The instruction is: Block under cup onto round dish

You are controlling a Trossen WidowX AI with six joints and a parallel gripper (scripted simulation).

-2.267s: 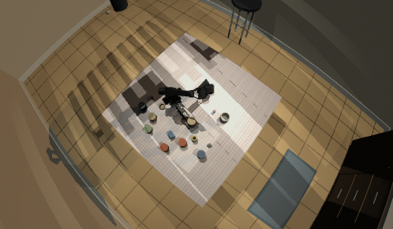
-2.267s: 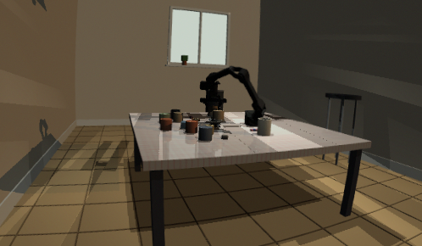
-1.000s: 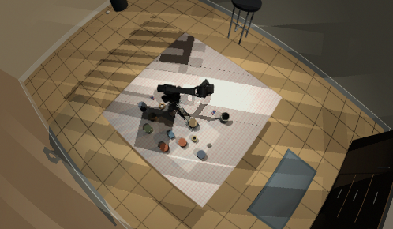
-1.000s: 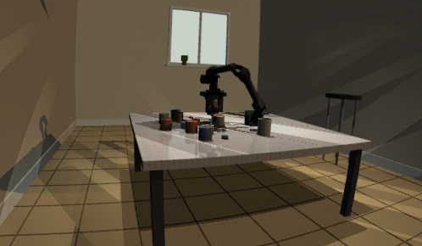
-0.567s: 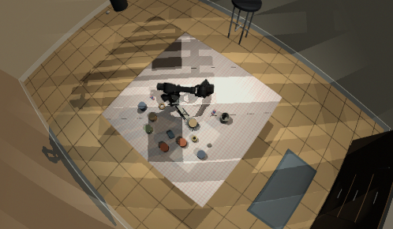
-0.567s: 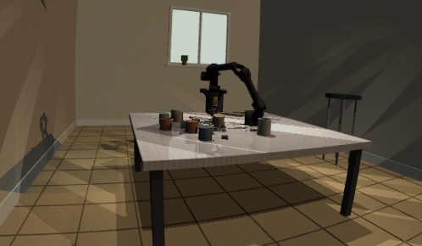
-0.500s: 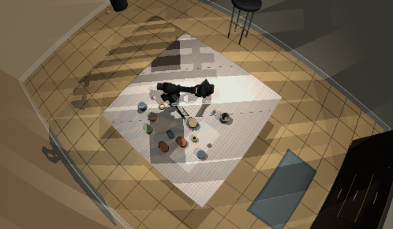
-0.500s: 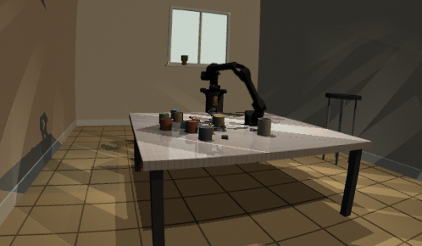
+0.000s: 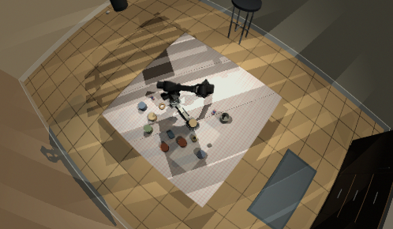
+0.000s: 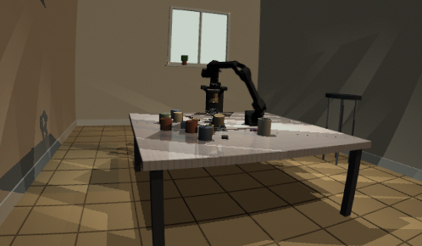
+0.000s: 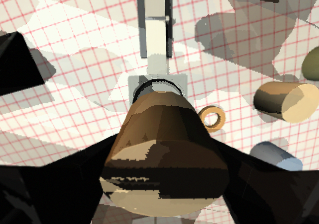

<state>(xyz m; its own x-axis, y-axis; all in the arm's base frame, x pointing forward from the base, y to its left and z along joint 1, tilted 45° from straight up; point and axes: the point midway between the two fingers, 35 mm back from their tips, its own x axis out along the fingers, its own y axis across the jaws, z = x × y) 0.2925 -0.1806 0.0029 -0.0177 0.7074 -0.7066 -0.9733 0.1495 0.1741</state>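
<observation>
The round bluish dish is 16 cm below my gripper tip, 10 cm to the right of it and 6 cm behind it. From my gripper tip the other things lie so: tan ring 15 cm below, 11 cm ahead, 6 cm to the right; balance beam 13 cm to the left, 12 cm below, 2 cm ahead.
</observation>
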